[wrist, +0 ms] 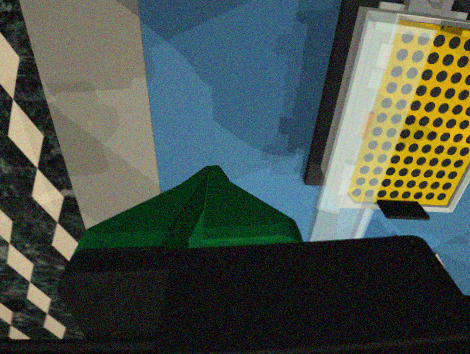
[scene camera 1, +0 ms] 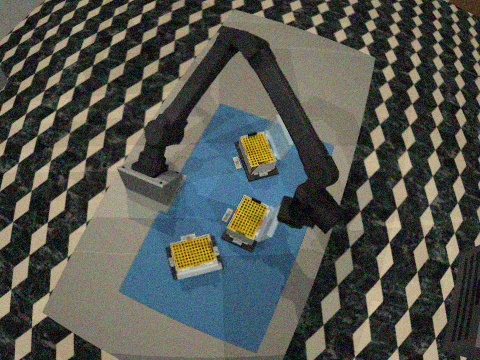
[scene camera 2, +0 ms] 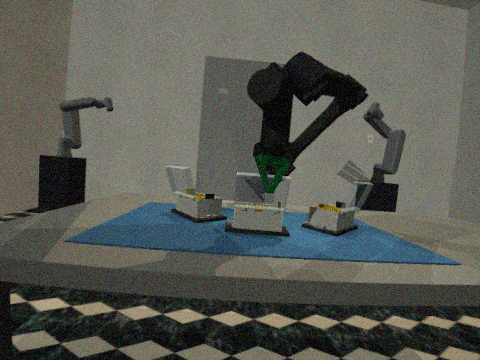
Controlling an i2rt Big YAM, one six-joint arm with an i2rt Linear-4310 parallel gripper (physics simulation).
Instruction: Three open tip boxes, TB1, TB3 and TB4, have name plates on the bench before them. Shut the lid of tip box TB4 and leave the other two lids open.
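Frame: origin at the arm's base, x ahead, y left, z up, level; centimetres.
Where they show: gripper, fingertip midpoint: (wrist: 213, 178) (scene camera 1: 292, 225) (scene camera 2: 269, 193); arm's base, link origin: (scene camera 1: 149, 169).
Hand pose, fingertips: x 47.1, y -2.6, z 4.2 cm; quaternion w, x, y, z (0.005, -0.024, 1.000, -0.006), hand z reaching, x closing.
Each offset is from my fingertips to the top centre of the thing. "spot": to the spot under its first point. Level surfaces: height alone.
Three tip boxes with yellow racks stand open: the upper one (scene camera 1: 257, 150) (scene camera 2: 331, 218), the middle one {dx -12.8, dy +0.0, dz -3.5 cm} (scene camera 1: 247, 218) (scene camera 2: 257, 220) (wrist: 435, 110), and the lower-left one (scene camera 1: 194, 254) (scene camera 2: 198, 205). Small white name plates {spot: dx -23.7, dy +19.2, dz -10.8 cm} (scene camera 1: 236, 162) {spot: dx -19.4, dy +0.3, dz -10.7 cm} (scene camera 1: 227, 215) lie before the upper and middle boxes; their text is unreadable, so I cannot tell which is TB4. The middle box's clear lid {spot: dx -6.1, dy -0.3, dz -2.5 cm} (scene camera 1: 270, 222) (scene camera 2: 247, 187) stands raised. My green gripper (scene camera 2: 270, 191) (wrist: 213, 178) is shut and empty, at the outer side of that lid; contact is not clear. The arm hides its fingertips in scene camera 1.
The boxes stand on a blue mat {dz -11.0 cm} (scene camera 1: 225, 320) (scene camera 2: 150, 235) on the bench (scene camera 1: 80, 280) (scene camera 2: 240, 282). The upper box's raised lid {spot: dx -12.3, dy +28.1, dz +0.0 cm} (scene camera 1: 281, 135) is close to my forearm. The lower-left box's raised lid {spot: dx -16.7, dy -21.2, dz +0.4 cm} (scene camera 2: 180, 178) leans outward. Two other arms (scene camera 2: 71, 125) (scene camera 2: 394, 150) stand in the background.
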